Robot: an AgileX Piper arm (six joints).
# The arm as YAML. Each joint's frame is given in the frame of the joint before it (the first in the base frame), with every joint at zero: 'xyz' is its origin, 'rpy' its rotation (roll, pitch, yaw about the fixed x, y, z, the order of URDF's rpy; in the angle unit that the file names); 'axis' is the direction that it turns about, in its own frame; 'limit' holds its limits. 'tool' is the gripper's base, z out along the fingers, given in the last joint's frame.
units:
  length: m
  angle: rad
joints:
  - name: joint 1
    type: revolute
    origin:
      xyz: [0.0, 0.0, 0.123]
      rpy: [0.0, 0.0, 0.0]
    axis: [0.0, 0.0, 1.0]
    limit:
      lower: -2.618
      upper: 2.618
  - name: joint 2
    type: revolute
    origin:
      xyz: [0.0, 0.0, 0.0]
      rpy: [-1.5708, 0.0, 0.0]
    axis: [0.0, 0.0, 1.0]
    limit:
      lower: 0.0
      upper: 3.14
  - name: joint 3
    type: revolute
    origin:
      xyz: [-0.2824, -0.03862, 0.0]
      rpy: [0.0, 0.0, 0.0]
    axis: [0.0, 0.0, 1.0]
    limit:
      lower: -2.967
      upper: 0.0
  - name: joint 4
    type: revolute
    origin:
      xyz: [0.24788, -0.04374, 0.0]
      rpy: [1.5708, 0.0, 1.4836]
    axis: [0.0, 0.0, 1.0]
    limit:
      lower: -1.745
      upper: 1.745
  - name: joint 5
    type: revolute
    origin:
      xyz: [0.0, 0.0, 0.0]
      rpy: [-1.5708, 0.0, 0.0]
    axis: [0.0, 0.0, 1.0]
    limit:
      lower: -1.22
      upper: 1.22
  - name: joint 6
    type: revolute
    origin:
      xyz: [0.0, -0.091, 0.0]
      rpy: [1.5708, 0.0, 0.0]
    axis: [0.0, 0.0, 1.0]
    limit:
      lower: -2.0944
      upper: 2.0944
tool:
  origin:
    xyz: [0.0, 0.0, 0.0]
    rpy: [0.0, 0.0, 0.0]
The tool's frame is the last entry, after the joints.
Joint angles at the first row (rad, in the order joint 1, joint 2, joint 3, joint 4, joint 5, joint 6):
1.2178, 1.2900, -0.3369, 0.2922, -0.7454, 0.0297
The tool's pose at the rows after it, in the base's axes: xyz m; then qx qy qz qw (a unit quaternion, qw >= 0):
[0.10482, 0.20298, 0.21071, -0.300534, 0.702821, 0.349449, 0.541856]
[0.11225, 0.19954, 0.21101, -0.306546, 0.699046, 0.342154, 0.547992]
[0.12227, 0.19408, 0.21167, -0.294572, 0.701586, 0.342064, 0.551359]
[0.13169, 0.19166, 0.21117, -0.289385, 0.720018, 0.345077, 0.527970]
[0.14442, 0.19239, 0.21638, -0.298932, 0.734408, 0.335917, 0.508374]
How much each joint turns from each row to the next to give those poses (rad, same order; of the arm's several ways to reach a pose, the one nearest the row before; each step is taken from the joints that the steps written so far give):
-0.0486, 0.0162, 0.0000, -0.0058, 0.0152, -0.0442
-0.0550, 0.0000, 0.0000, -0.0734, 0.0045, 0.0227
-0.0697, 0.0000, 0.0000, -0.0766, -0.0017, 0.0620
-0.0709, 0.0000, -0.0209, -0.1163, 0.0719, 0.1132
-0.0718, 0.0000, -0.0543, -0.1474, 0.1059, 0.1050

